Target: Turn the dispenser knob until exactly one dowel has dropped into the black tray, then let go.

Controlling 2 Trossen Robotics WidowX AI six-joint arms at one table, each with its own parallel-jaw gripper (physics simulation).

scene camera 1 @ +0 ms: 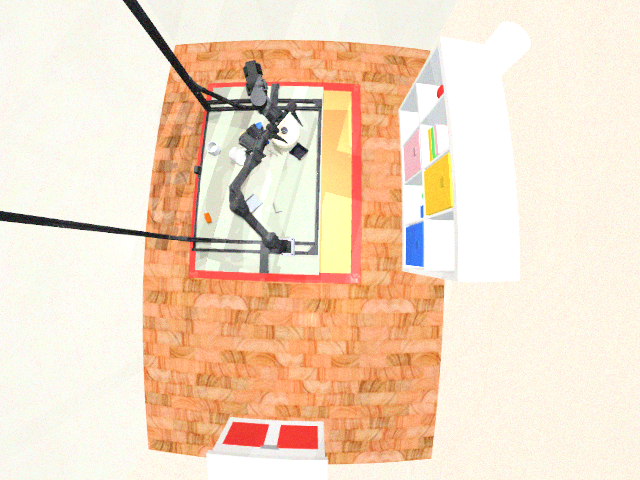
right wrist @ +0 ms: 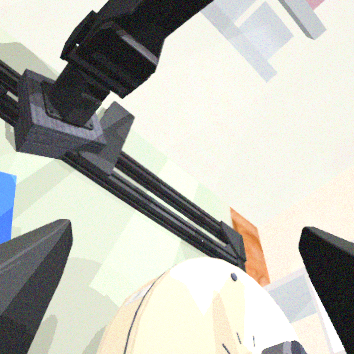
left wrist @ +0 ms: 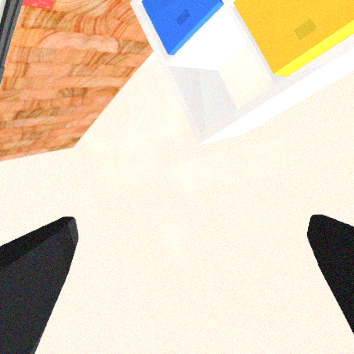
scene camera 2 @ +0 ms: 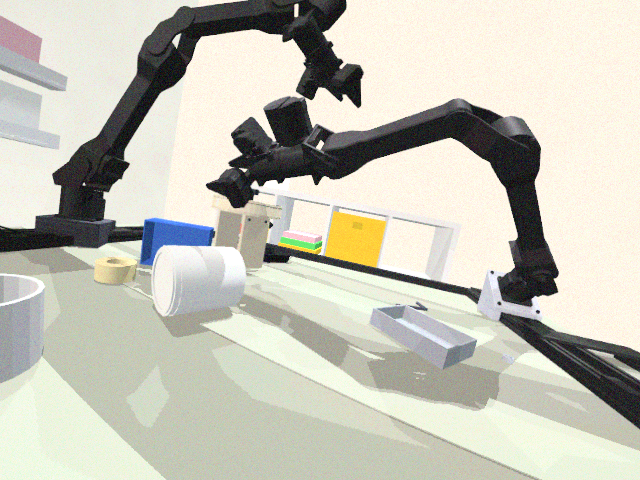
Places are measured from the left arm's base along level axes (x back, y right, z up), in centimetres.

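Pixels of known places: left gripper, fingertip midpoint: (scene camera 1: 295,135) (left wrist: 193,226) (scene camera 2: 350,103); right gripper, fingertip midpoint: (scene camera 1: 267,123) (right wrist: 188,234) (scene camera 2: 218,174); left arm's base at its link origin: (right wrist: 66,106) (scene camera 2: 80,218); right arm's base at its link origin: (scene camera 1: 287,247) (scene camera 2: 513,291).
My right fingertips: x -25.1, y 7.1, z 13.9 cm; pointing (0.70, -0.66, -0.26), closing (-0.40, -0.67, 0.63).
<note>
For each thing: its middle in the pictures, then the offset to it from my right fingertips.
- cream dispenser at the middle of its body: (scene camera 2: 248,206) (scene camera 1: 285,133) dx -7.8, dy -5.5, dz -5.5 cm
- small black tray at the middle of its body: (scene camera 2: 271,255) (scene camera 1: 298,152) dx -16.3, dy -8.3, dz -17.4 cm
- blue box at the middle of its body: (scene camera 2: 178,244) dx +5.2, dy +4.7, dz -14.6 cm
- tape roll at the middle of its body: (scene camera 2: 116,269) dx +12.4, dy +14.1, dz -17.3 cm
- lying white cylinder at the middle of its body: (scene camera 2: 197,279) (scene camera 1: 240,155) dx +1.1, dy +22.5, dz -15.2 cm
- grey tray at the middle of its body: (scene camera 2: 420,331) (scene camera 1: 250,204) dx -28.1, dy +33.3, dz -17.3 cm
- hex key at the middle of its body: (scene camera 2: 407,304) (scene camera 1: 277,207) dx -37.8, dy +20.9, dz -18.3 cm
- orange block at the middle of its body: (scene camera 1: 206,215) dx -18.2, dy +59.0, dz -17.1 cm
- round cup at the middle of its body: (scene camera 1: 213,148) dx +15.4, dy +34.4, dz -15.8 cm
The cream dispenser (scene camera 1: 292,135) (scene camera 2: 255,240) (right wrist: 200,310) stands on the table, with its dark knob (scene camera 1: 284,130) (right wrist: 285,348) on the white top face. In the right wrist view the knob shows partly at the bottom edge, below and between the fingers. The small black tray (scene camera 1: 298,150) lies beside the dispenser; its inside is too dark and small to read, and no dowel can be made out. My right gripper (scene camera 2: 219,174) (right wrist: 188,234) is open and empty, just above the dispenser's side. My left gripper (scene camera 2: 334,101) (left wrist: 193,226) is open and empty, higher up, its wrist camera facing the floor and shelf.
A blue box (scene camera 2: 175,240) (right wrist: 6,205), a tape roll (scene camera 2: 114,271) and a lying white cylinder (scene camera 2: 206,279) are near the dispenser. A grey tray (scene camera 1: 253,202) (scene camera 2: 449,356), a hex key (scene camera 1: 277,209), an orange block (scene camera 1: 207,217) and a round cup (scene camera 1: 214,148) (scene camera 2: 20,330) lie farther off.
</note>
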